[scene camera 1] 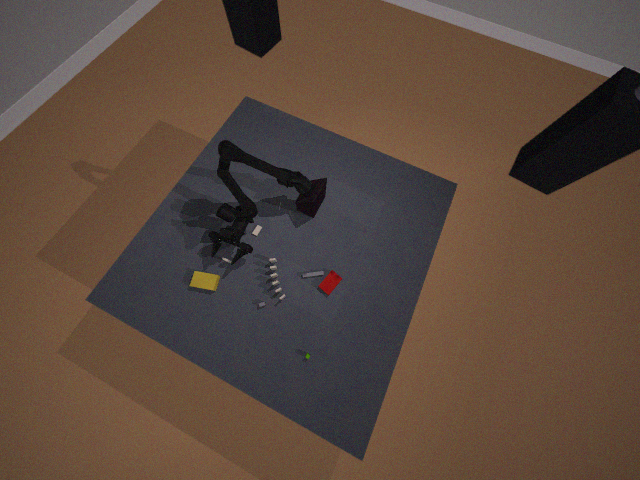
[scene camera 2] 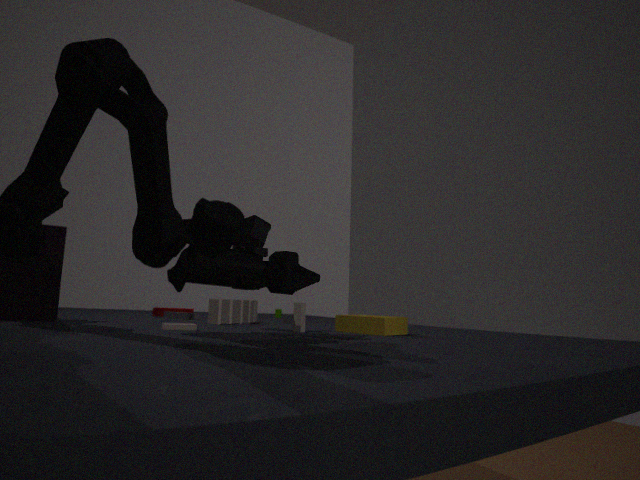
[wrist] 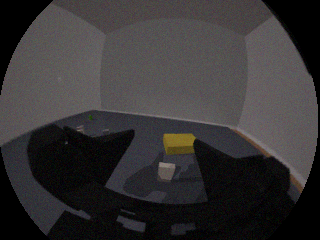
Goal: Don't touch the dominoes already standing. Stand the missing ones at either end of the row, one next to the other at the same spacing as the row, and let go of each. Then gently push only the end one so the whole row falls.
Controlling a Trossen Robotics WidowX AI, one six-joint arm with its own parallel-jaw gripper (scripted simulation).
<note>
My gripper [scene camera 2: 304,277] is open and holds nothing. Also in view: a yellow block [scene camera 2: 376,325].
My gripper also shows in scene camera 1 [scene camera 1: 221,260] and in the wrist view [wrist: 164,137].
</note>
